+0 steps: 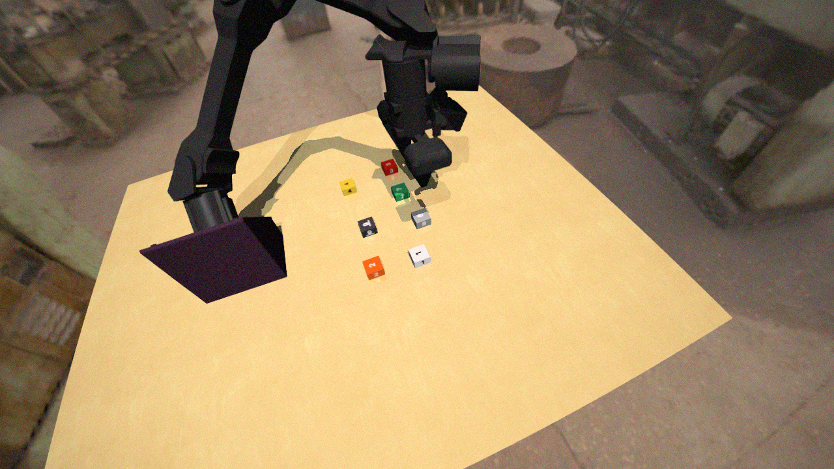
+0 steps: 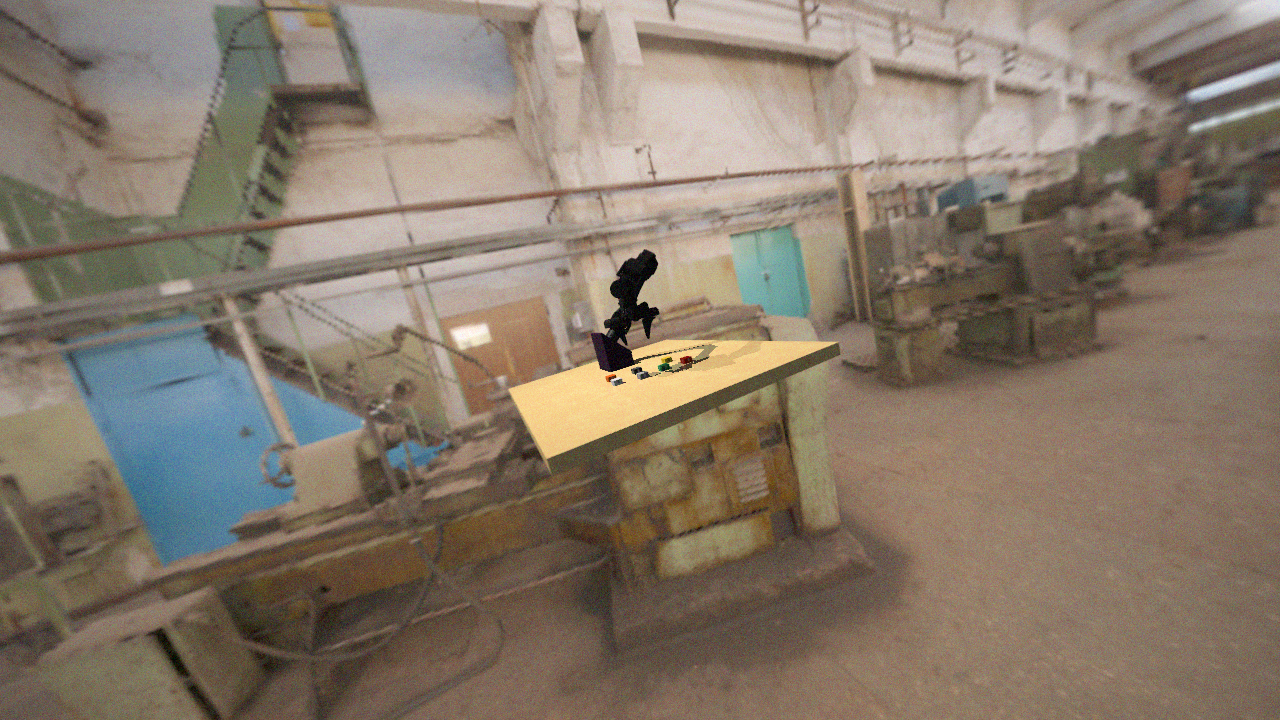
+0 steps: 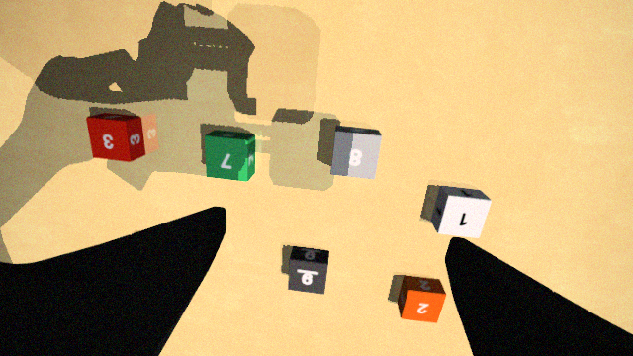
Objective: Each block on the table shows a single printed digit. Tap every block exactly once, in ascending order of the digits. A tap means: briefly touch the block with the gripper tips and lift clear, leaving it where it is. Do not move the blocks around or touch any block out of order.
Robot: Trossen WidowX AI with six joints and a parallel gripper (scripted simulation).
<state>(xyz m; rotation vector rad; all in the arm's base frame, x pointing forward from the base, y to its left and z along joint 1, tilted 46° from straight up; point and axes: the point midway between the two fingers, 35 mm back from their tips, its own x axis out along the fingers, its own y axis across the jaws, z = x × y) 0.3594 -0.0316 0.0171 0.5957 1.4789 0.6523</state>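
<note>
Now: the white 1 block 3 cm behind my gripper tip, 10 cm to the right of it and 12 cm below it. The rest, counted from my gripper tip: black 9 block (11 cm behind, 1 cm to the left, 12 cm below); then grey 8 block (1 cm to the right, 12 cm below); then green 7 block (2 cm behind, 8 cm to the left, 12 cm below).
</note>
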